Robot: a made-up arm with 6 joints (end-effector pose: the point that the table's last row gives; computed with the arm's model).
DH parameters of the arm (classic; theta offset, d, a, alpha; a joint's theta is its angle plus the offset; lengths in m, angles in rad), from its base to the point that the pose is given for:
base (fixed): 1.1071 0 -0.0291 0
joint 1: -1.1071 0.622 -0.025 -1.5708
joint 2: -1.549 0 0.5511 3.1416
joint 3: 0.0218 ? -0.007 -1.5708
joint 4: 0 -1.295 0.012 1.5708
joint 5: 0 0.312 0.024 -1.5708
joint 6: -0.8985 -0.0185 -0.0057 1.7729
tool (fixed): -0.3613 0.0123 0 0
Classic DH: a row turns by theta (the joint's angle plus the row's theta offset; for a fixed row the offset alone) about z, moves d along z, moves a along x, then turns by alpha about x.
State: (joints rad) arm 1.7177 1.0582 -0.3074 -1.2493 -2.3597 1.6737
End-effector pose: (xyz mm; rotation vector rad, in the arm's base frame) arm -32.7 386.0 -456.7 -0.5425 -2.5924 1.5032
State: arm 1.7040 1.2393 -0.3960 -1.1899 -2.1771 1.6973
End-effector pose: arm 33.8 81.2 -493.5 0.6684 2.4601 -1.6470
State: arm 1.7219 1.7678 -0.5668 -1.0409 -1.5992 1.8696
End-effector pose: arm 193.1 -615.5 -253.3 0.5365 1.9458 -1.4829
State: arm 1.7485 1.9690 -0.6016 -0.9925 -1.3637 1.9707
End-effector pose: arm 259.6 -781.4 -87.6 0.3821 1.8859 -1.3606
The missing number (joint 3, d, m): -0.04
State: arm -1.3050 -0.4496 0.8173 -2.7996 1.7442 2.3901
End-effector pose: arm 373.6 -184.8 2280.7 -0.4011 3.0604 0.3977
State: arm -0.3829 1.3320 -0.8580 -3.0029 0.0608 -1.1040
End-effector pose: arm -178.1 401.5 -285.4 1.8478 1.5468 0.0470
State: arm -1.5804 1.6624 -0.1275 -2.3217 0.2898 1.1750
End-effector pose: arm 220.6 -1.6 -659.0 0.4305 1.8902 2.0590
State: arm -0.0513 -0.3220 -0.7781 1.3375 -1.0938 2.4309
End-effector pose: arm 1130.4 -108.8 833.5 -0.2204 1.9018 0.1449
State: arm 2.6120 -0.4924 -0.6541 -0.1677 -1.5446 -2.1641
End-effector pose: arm -766.4 709.3 835.8 1.6124 -0.1728 -0.5361
